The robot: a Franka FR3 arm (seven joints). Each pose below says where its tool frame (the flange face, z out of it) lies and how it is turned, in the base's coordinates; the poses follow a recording.
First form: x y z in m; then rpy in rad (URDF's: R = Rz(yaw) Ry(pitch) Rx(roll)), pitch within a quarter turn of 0, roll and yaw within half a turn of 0.
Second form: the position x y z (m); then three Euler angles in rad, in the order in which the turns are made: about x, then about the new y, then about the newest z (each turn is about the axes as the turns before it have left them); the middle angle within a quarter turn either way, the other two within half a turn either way. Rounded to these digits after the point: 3 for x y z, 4 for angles.
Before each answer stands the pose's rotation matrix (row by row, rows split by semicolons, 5 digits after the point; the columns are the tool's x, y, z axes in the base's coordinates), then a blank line. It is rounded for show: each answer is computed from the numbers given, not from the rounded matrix.
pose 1, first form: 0.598 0.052 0.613 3.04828 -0.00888 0.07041
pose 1, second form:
0.99748 0.06922 0.01537; 0.07035 -0.99324 -0.09232; 0.00888 0.09317 -0.99561

0.598 0.052 0.613 3.0491 0.0154 -0.0693
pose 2, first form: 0.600 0.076 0.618 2.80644 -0.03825 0.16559
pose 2, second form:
0.98560 0.14326 0.08984; 0.16471 -0.93352 -0.31846; 0.03824 0.32867 -0.94367

0.600 0.076 0.618 2.8161 0.0900 -0.1443
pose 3, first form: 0.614 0.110 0.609 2.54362 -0.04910 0.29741
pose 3, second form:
0.95495 0.21578 0.20376; 0.29269 -0.79829 -0.52637; 0.04908 0.56229 -0.82548

0.614 0.110 0.609 2.5740 0.2052 -0.2222
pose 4, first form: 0.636 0.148 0.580 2.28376 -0.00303 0.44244
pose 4, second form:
0.90371 0.27797 0.32565; 0.42814 -0.59208 -0.68274; 0.00303 0.75642 -0.65408

0.636 0.148 0.580 2.3348 0.3317 -0.2984
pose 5, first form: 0.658 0.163 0.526 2.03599 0.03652 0.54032
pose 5, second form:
0.85697 0.25875 0.44570; 0.51407 -0.36790 -0.77484; -0.03651 0.89314 -0.44830

0.658 0.163 0.526 2.0953 0.4620 -0.2932
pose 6, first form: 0.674 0.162 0.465 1.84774 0.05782 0.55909
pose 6, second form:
0.84632 0.19215 0.49681; 0.52953 -0.20230 -0.82382; -0.05779 0.96029 -0.27296

0.674 0.162 0.465 1.8907 0.5199 -0.2233
